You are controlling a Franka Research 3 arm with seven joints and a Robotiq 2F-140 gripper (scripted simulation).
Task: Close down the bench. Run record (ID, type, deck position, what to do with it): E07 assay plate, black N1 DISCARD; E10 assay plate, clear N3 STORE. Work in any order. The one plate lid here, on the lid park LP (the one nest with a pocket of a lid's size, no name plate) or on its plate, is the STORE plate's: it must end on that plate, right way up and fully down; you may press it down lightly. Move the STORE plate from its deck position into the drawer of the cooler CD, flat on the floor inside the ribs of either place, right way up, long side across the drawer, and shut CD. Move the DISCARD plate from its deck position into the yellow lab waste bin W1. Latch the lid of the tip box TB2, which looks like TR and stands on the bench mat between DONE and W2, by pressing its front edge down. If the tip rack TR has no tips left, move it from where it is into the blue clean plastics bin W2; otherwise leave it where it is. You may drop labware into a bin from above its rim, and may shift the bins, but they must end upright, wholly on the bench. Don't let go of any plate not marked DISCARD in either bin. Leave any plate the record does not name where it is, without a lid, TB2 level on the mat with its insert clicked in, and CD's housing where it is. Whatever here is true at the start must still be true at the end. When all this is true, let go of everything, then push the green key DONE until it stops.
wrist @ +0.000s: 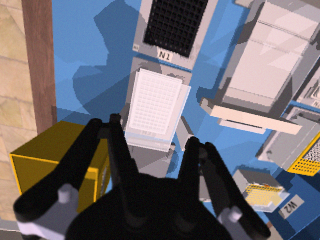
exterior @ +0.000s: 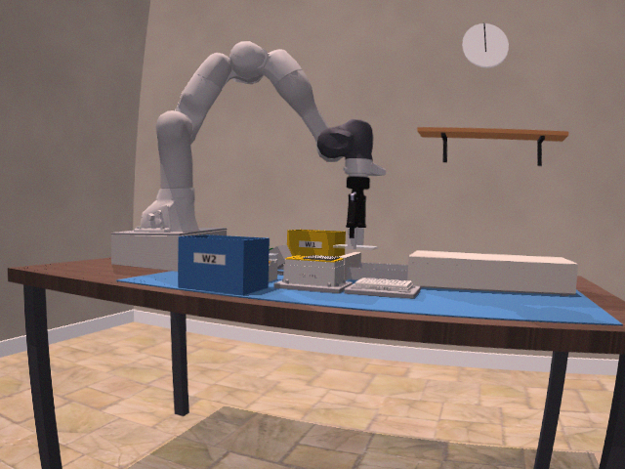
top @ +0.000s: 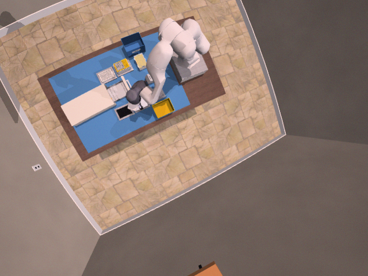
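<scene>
My gripper is now 10 cm above the grey nest N3. Also, from my hand: nest N1: 17 cm ahead, 10 cm below, 1 cm to the right; then white plate lid: 2 cm below; then black plate: 17 cm ahead, 8 cm below, 1 cm to the right.
</scene>
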